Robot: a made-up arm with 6 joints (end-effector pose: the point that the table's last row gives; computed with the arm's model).
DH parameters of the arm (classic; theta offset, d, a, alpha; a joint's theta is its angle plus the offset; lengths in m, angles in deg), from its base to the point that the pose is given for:
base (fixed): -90 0.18 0 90
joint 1: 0 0.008 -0.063 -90
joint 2: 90 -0.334 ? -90
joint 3: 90 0.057 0.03 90
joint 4: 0 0.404 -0.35 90
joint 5: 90 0.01 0.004 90
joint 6: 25.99 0 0.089 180
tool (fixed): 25.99 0.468 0 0
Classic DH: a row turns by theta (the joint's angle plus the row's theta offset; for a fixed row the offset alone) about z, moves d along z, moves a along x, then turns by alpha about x.
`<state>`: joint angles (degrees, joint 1 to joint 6).
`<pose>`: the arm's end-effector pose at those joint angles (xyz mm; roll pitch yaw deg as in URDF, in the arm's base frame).
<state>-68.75 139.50 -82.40 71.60 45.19 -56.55</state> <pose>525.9 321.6 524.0 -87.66 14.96 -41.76</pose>
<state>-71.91 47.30 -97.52 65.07 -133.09 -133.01</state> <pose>-111.9 -386.4 326.3 -7.48 39.18 -132.42</pose>
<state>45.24 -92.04 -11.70 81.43 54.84 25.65</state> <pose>-626.9 -253.5 -35.8 132.24 -13.96 -146.92</pose>
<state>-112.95 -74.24 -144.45 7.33 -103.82 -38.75</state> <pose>-151.5 -341.5 845.8 70.77 28.13 -18.23</pose>
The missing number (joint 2, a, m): 0.054
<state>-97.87 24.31 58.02 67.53 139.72 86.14</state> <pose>-14.8 485.7 358.4 -63.41 40.17 136.16</pose>
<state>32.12 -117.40 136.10 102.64 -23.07 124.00</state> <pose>-417.1 441.5 -696.0 -138.49 -45.37 83.95</pose>
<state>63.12 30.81 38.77 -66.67 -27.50 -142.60</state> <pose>137.4 13.5 -1028.3 153.64 1.10 171.72</pose>
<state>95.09 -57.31 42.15 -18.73 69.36 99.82</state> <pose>270.3 38.9 306.8 130.42 -34.80 164.87</pose>
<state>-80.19 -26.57 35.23 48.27 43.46 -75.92</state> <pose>189.5 -93.7 -351.3 103.12 -16.37 -34.27</pose>
